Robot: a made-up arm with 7 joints. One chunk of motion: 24 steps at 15 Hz.
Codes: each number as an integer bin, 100 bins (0 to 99) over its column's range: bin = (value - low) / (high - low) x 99, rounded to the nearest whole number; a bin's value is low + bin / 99 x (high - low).
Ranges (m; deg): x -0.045..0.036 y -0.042..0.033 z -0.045..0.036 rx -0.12..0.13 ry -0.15..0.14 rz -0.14..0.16
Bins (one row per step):
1: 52 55 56 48 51 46
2: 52 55 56 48 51 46
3: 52 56 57 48 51 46
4: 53 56 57 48 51 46
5: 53 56 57 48 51 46
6: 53 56 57 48 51 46
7: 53 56 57 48 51 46
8: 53 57 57 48 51 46
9: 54 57 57 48 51 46
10: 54 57 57 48 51 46
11: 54 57 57 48 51 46
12: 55 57 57 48 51 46
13: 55 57 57 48 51 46
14: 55 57 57 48 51 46
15: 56 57 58 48 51 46
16: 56 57 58 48 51 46
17: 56 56 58 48 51 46
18: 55 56 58 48 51 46
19: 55 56 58 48 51 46
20: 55 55 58 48 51 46
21: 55 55 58 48 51 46
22: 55 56 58 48 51 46
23: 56 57 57 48 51 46
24: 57 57 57 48 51 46
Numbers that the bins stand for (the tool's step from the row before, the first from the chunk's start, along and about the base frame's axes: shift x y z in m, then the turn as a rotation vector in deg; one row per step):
1: -0.00245 -0.00033 0.00082 0.001 -0.001 -0.001
2: -0.00245 -0.00033 0.00082 0.001 -0.001 -0.001
3: -0.00245 0.00042 0.00164 0.001 -0.001 -0.001
4: -0.00164 0.00042 0.00164 0.001 -0.001 -0.001
5: -0.00164 0.00042 0.00164 0.001 -0.001 -0.001
6: -0.00164 0.00042 0.00164 0.001 -0.001 -0.001
7: -0.00164 0.00042 0.00164 0.001 -0.001 -0.001
8: -0.00164 0.00118 0.00164 0.001 -0.001 -0.001
9: -0.00082 0.00118 0.00164 0.001 -0.001 -0.001
10: -0.00082 0.00118 0.00164 0.001 -0.001 -0.001
11: -0.00082 0.00118 0.00164 0.001 -0.001 -0.001
12: 0.00000 0.00118 0.00164 0.001 -0.001 -0.001
13: 0.00000 0.00118 0.00164 0.001 -0.001 -0.001
14: 0.00000 0.00118 0.00164 0.001 -0.001 -0.001
15: 0.00082 0.00118 0.00245 0.001 -0.001 -0.001
16: 0.00082 0.00118 0.00245 0.001 -0.001 -0.001
17: 0.00082 0.00042 0.00245 0.001 -0.001 -0.001
18: 0.00000 0.00042 0.00245 0.001 -0.001 -0.001
19: 0.00000 0.00042 0.00245 0.001 -0.001 -0.001
20: 0.00000 -0.00033 0.00245 0.001 -0.001 -0.001
21: 0.00000 -0.00033 0.00245 0.001 -0.001 -0.001
22: 0.00000 0.00042 0.00245 0.001 -0.001 -0.001
23: 0.00082 0.00118 0.00164 0.001 -0.001 -0.001
24: 0.00164 0.00118 0.00164 0.001 -0.001 -0.001

